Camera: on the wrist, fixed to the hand. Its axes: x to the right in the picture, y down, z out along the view.
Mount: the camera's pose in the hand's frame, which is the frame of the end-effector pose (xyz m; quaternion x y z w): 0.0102 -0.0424 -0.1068 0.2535 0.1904 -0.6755 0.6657
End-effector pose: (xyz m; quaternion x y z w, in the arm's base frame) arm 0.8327 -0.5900 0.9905 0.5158 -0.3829 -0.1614 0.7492
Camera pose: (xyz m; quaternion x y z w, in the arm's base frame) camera 0.9249 -0.5448 0.9380 0.8227 0.1953 -0.4183 0.3319
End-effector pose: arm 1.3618 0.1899 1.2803 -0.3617 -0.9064 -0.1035 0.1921
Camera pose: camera 1.3547 0.1309 1.3792 0.4399 -0.8374 -0.0378 0.3222
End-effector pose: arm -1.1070 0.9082 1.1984 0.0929 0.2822 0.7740 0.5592
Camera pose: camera -1.1252 0.8911 1.0858 -0.1344 0.5533 0.0837 0.8178
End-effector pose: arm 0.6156 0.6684 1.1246 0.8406 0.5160 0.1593 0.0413
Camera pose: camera 0.5505 0.6869 1.2180 -0.1912 -0.9596 -0.1074 0.1762
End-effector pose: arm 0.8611 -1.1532 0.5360 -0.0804 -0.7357 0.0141 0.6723
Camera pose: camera 0.9619 -1.2030 0.5617 0.6112 -0.4125 -0.2736 0.6176
